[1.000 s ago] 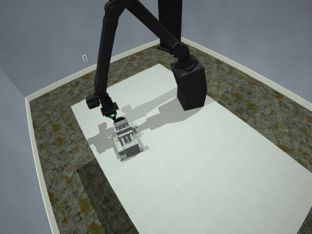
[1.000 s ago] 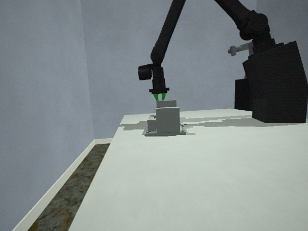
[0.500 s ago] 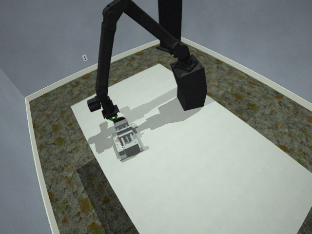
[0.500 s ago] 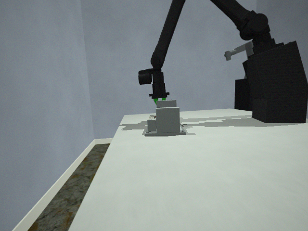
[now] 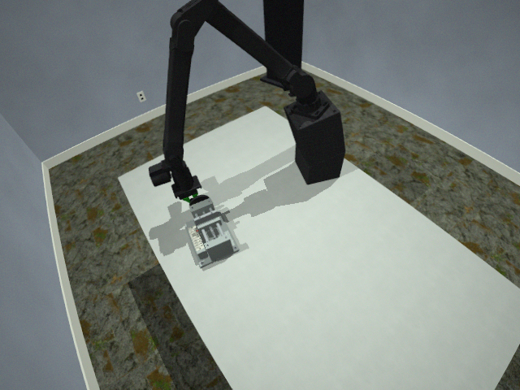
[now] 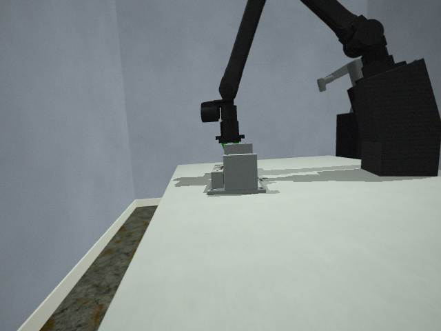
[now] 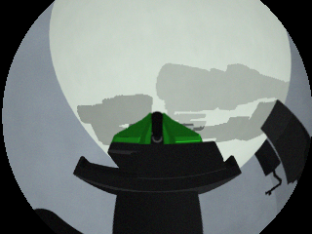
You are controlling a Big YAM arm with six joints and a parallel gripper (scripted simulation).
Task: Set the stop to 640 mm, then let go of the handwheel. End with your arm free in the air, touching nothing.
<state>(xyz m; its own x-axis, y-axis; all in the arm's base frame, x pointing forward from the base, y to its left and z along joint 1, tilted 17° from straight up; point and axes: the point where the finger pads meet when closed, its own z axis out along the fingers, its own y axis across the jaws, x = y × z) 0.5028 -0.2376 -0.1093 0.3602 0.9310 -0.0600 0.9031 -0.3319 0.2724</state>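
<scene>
My hand is 3 cm to the right of the handwheel.
</scene>
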